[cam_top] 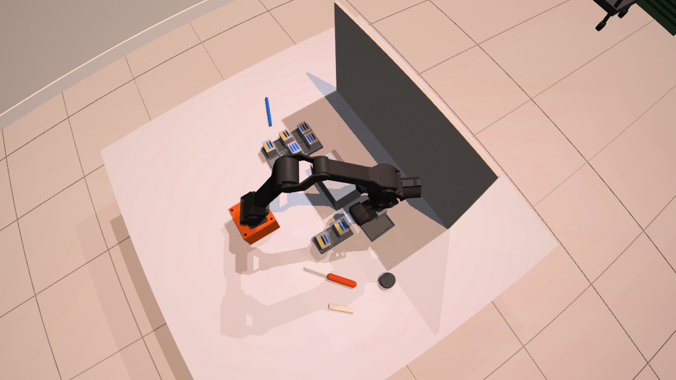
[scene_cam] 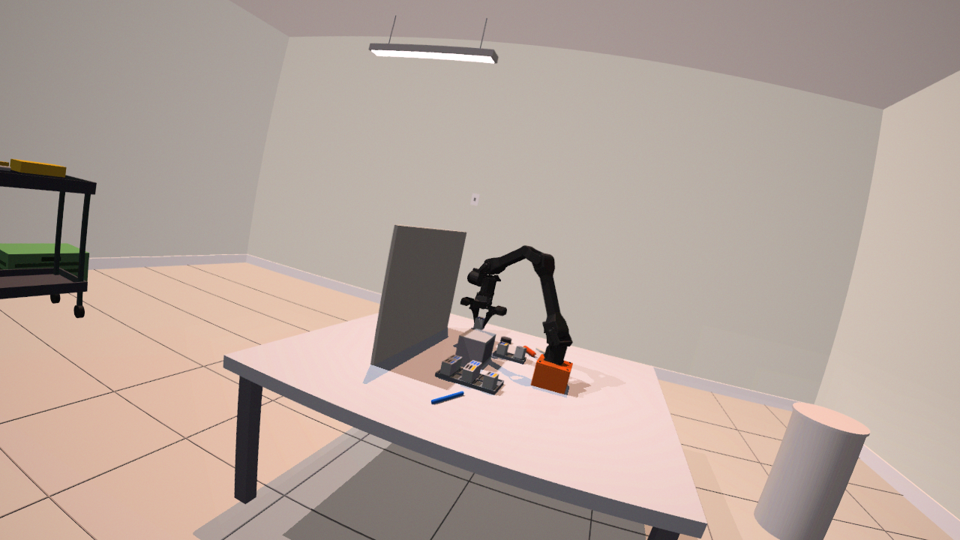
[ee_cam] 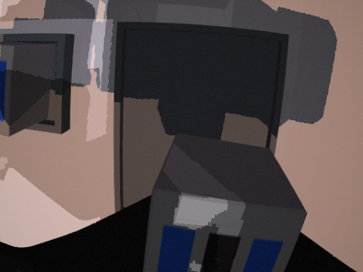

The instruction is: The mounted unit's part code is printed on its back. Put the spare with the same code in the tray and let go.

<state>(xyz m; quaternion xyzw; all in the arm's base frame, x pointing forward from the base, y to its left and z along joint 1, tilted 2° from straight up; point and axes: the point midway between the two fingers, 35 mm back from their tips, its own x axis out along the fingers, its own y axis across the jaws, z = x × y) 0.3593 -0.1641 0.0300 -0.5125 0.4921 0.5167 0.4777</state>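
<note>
The dark flat tray is 9 cm below my gripper tip and 1 cm behind it. The rest, counted from my gripper tip: grey mounted unit (18 cm to the left, 6 cm behind, 4 cm below); then black puck (20 cm to the right, 8 cm below, 7 cm behind); then grey spare block (2 cm above).
</note>
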